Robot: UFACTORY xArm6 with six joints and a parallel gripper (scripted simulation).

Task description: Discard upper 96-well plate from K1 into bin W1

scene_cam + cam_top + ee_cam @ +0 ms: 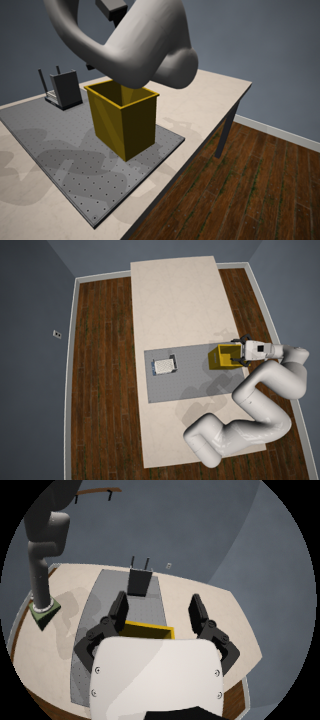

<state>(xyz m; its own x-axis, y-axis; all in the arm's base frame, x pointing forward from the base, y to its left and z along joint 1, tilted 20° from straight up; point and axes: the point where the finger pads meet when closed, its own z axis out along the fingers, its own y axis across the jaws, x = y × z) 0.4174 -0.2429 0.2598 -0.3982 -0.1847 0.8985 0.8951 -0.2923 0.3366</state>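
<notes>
My gripper is now 340 mm to the right of the white 96-well plate, 240 mm above it and 10 mm short of it. Also, from my hand: yellow plastics bin W1: 190 mm below, 60 mm to the right, 10 mm behind.
</notes>
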